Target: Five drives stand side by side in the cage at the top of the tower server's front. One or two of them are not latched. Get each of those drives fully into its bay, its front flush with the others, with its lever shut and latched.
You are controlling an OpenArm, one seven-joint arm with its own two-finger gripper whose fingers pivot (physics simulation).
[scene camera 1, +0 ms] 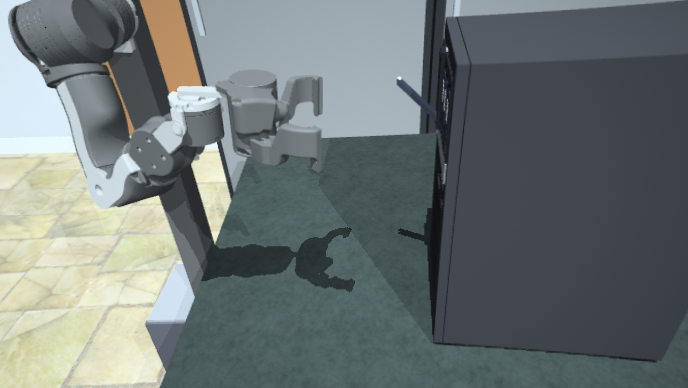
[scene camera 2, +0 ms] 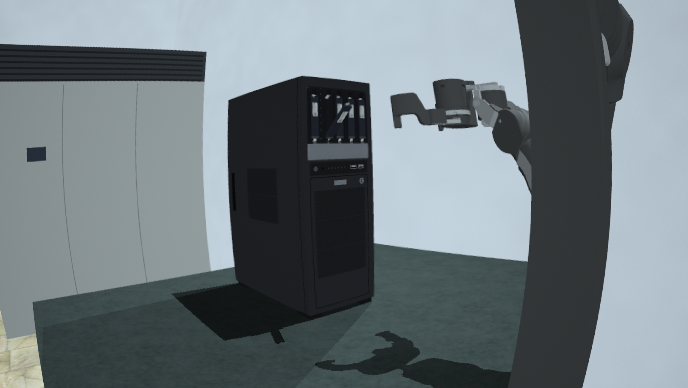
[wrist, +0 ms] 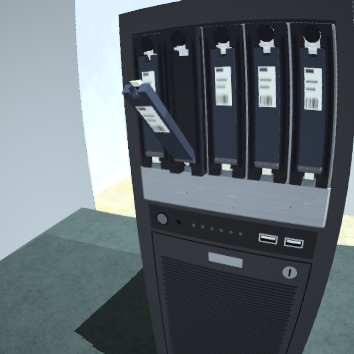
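Observation:
The tower server (scene camera 1: 565,200) (scene camera 2: 270,150) (wrist: 225,300) stands upright with five drives side by side at its top front. In the wrist view, the second drive from the left (wrist: 186,105) has its lever (scene camera 1: 417,97) (scene camera 2: 336,125) (wrist: 170,132) swung out, hinged at the bottom, its free end up and outward. Its body seems slightly proud of its neighbours. The first drive (wrist: 151,140), partly hidden by that lever, and the third (wrist: 223,125), fourth (wrist: 267,125) and fifth (wrist: 311,135) have levers shut. My gripper (scene camera 1: 319,131) (scene camera 2: 419,125) is open and empty, well in front of the cage; its fingers do not show in the wrist view.
The server stands on a dark green table top (scene camera 1: 300,340) (scene camera 2: 450,300) (wrist: 40,280). A silver panel (scene camera 2: 337,151) (wrist: 235,200) lies below the drives. A dark upright post (scene camera 2: 565,200) stands beside my arm. A grey cabinet (scene camera 2: 100,200) stands behind the table.

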